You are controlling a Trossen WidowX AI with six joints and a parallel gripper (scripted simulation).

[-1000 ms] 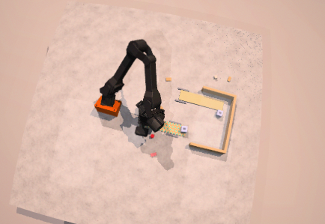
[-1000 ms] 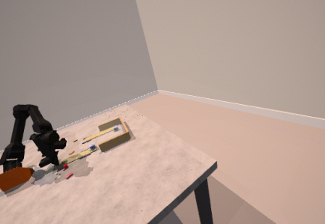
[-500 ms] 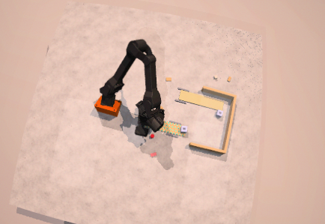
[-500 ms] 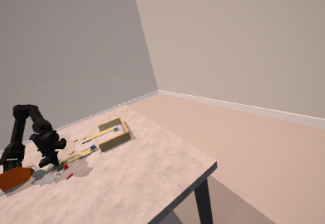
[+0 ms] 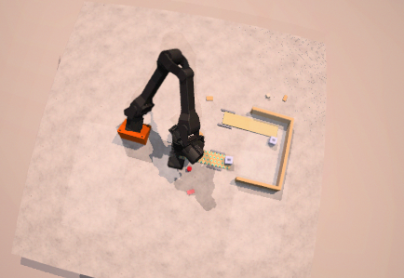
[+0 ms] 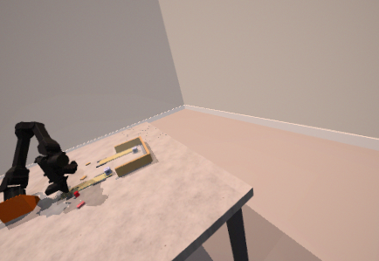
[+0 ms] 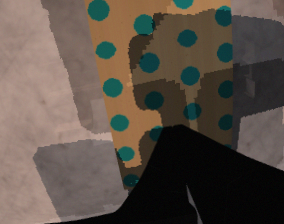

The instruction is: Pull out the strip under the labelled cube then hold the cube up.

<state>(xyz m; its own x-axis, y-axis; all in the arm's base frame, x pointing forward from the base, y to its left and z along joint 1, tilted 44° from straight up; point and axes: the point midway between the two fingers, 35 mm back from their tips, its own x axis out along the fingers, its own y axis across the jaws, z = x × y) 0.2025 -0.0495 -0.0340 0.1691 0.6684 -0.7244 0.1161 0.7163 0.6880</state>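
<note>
Now: gripper tip 9 cm short of the dotted strip and 1 cm to the left of it. From my gripper tip the other things lie so: pink block: 6 cm ahead, 17 cm to the right; small tan block: 7 cm ahead, 8 cm to the left.
</note>
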